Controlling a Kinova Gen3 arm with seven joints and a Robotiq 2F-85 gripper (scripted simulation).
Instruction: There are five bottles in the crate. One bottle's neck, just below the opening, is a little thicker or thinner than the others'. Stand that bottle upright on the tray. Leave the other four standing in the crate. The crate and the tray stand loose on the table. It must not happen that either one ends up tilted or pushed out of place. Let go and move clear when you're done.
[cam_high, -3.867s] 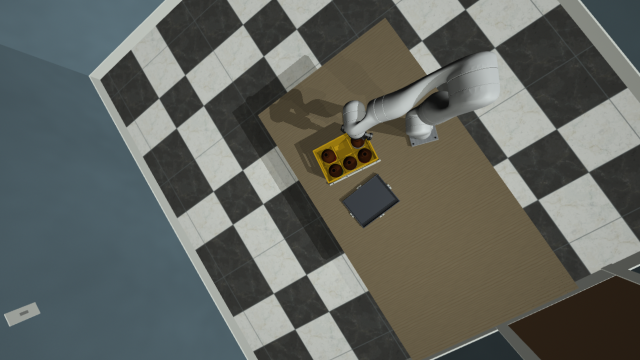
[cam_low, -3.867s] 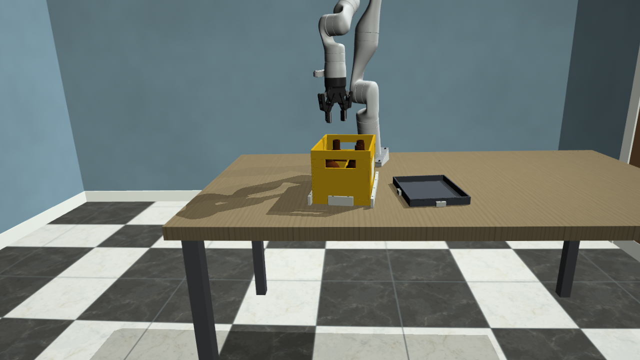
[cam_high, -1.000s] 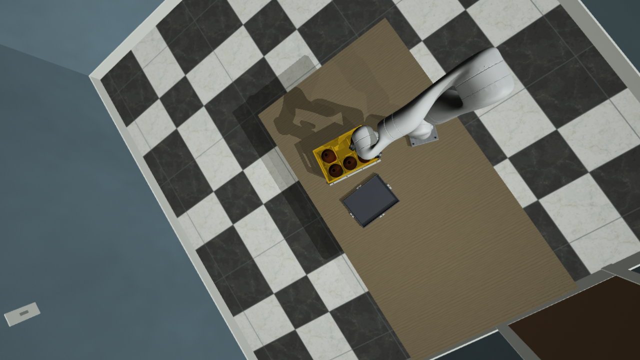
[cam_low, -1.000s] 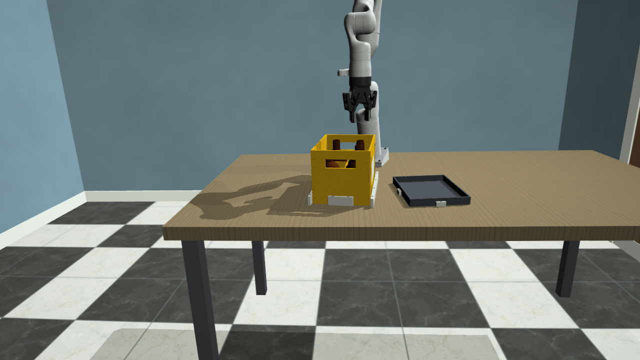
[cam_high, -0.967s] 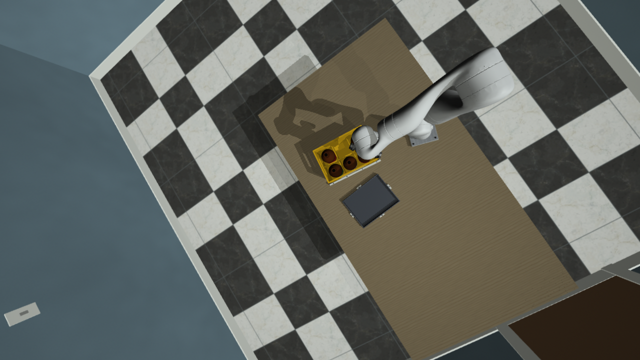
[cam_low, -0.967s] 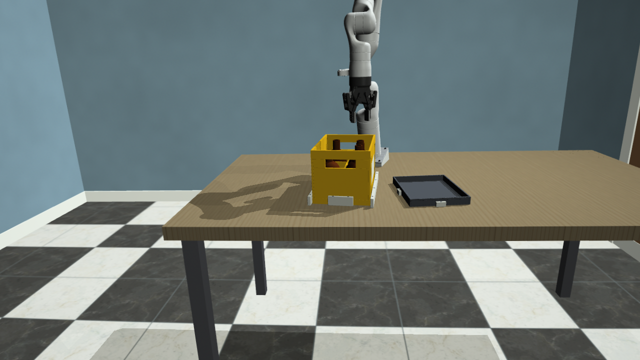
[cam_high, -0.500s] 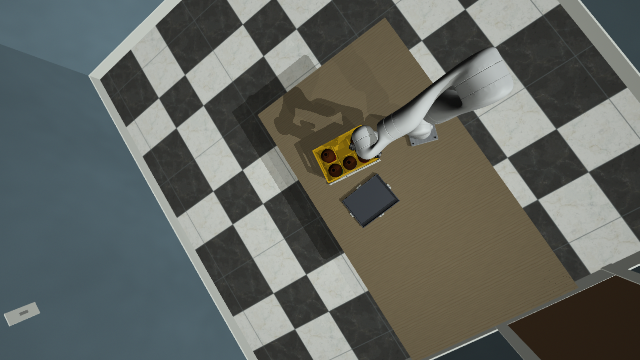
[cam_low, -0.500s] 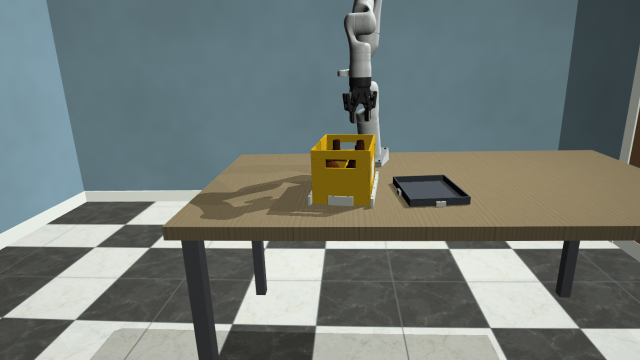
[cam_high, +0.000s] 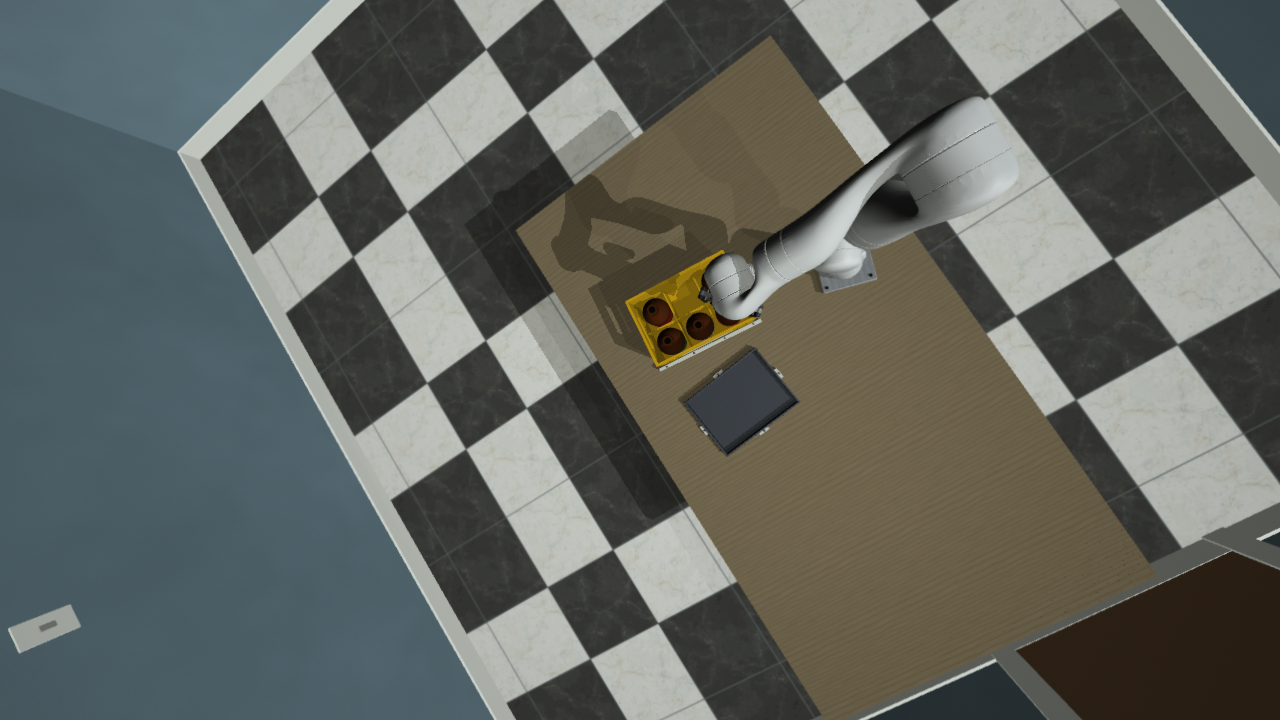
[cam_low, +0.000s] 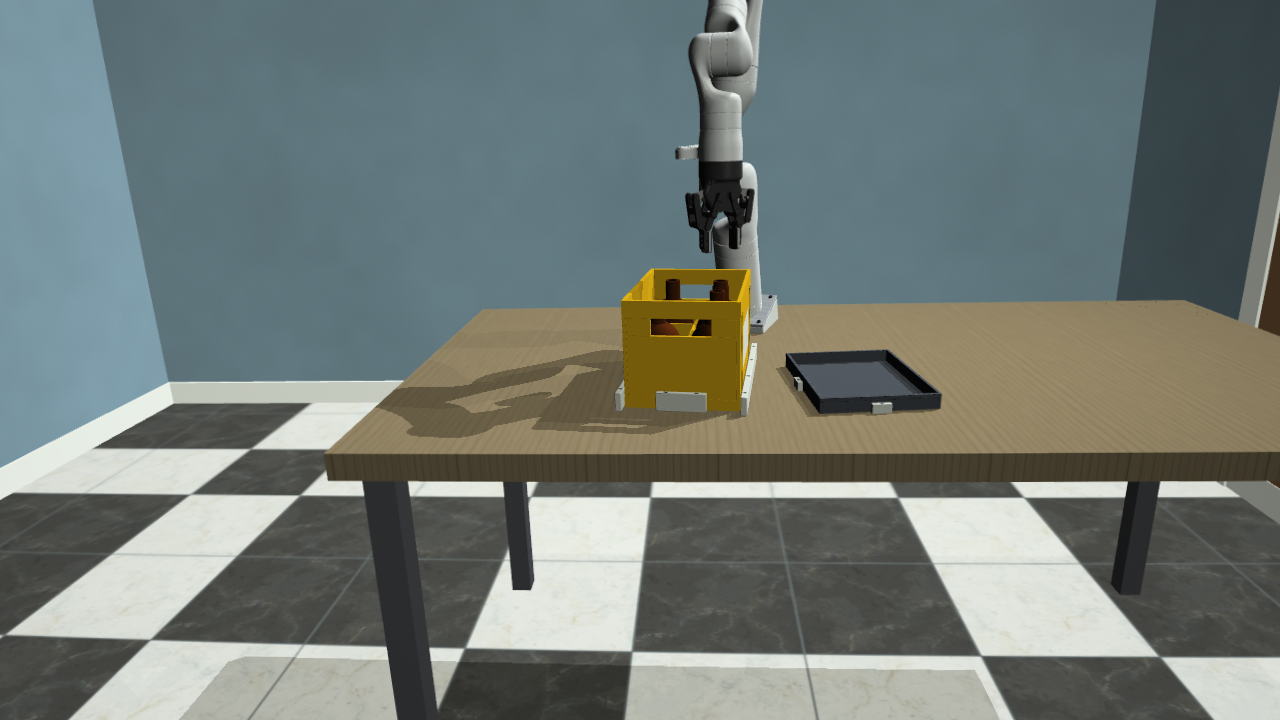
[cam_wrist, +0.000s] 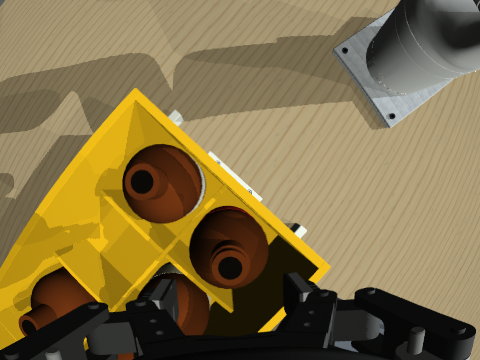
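Now: the brown bottle 140 mm below my hand. The rest, counted from my hand: yellow crate (150 mm below, 70 mm to the right, 70 mm ahead); then dark tray (220 mm below, 200 mm to the left, 150 mm ahead).
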